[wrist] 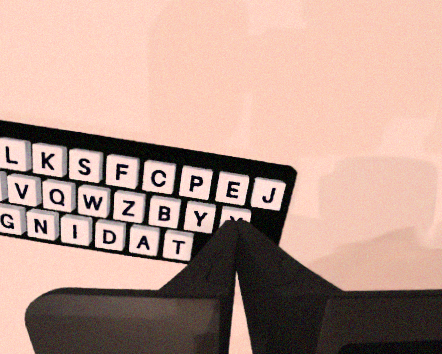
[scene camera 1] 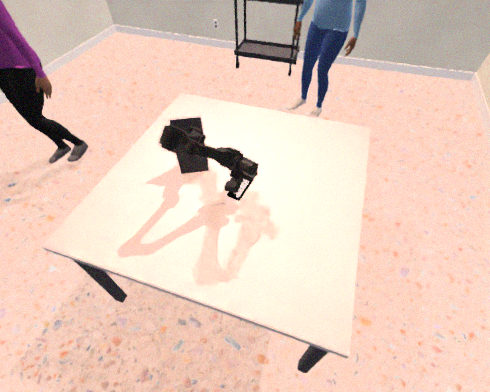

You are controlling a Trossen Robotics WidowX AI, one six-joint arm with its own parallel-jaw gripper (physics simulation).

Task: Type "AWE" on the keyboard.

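Frame: origin at the arm's base, x ahead, y left, z up, level; centimetres.
Seen in the pictures: gripper, fingertip midpoint: (wrist: 235, 229) (scene camera 1: 238, 187); arm's base, origin of the base link: (scene camera 1: 193, 135).
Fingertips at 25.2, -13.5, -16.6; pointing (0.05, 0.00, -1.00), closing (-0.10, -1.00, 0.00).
Observation:
Offsets run from my fingertips to a thing's top centre, as dx, dy, dz. Level surfaces: height alone.
The black keyboard @(+0.2, +7.2, -3.6) (scene camera 1: 245, 189) (wrist: 265, 167) with white keys lies slanted on the table, partly hidden by the arm in the scene view. In the wrist view the E key @(+0.5, -0.1, -3.6) (wrist: 233, 189) is in the top row near the right end, the W key @(+0.4, +7.7, -3.6) (wrist: 93, 202) in the middle row at left, and the A key @(-2.3, +5.3, -3.6) (wrist: 143, 243) in the bottom row. My gripper (wrist: 235, 229) is shut and empty. Its tips overlap the partly covered key just below E, right of Y. Whether they touch it cannot be told.
The white table @(dz -5.1) (scene camera 1: 310, 240) bears the arm's black base plate (scene camera 1: 194, 162). A person in blue (scene camera 1: 325, 45) stands behind the table, near a black shelf cart (scene camera 1: 265, 51). A person in purple and black (scene camera 1: 22, 95) is at the left.

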